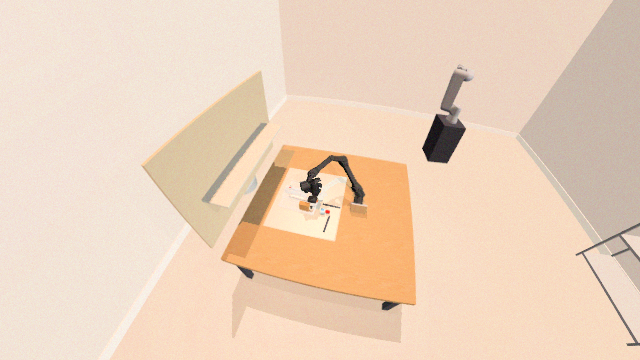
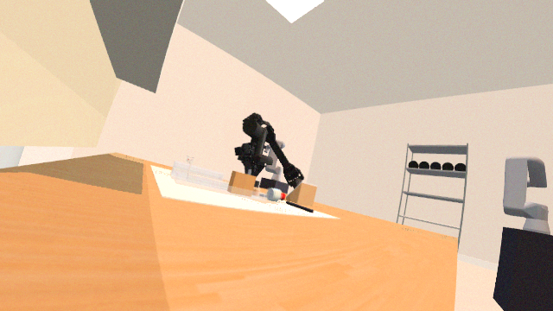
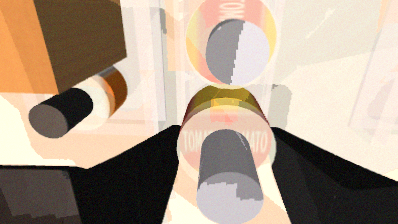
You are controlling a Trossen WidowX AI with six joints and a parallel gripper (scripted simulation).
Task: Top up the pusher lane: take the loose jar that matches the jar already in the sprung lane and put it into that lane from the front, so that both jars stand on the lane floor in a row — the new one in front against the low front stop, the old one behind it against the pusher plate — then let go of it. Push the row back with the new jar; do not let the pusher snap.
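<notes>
My gripper tip is now 8 cm short of the brown box, 6 cm to the right of it and 1 cm above it. Also, from my gripper tip: sprung lane unit: 15 cm ahead, 6 cm to the right, 3 cm below.
</notes>
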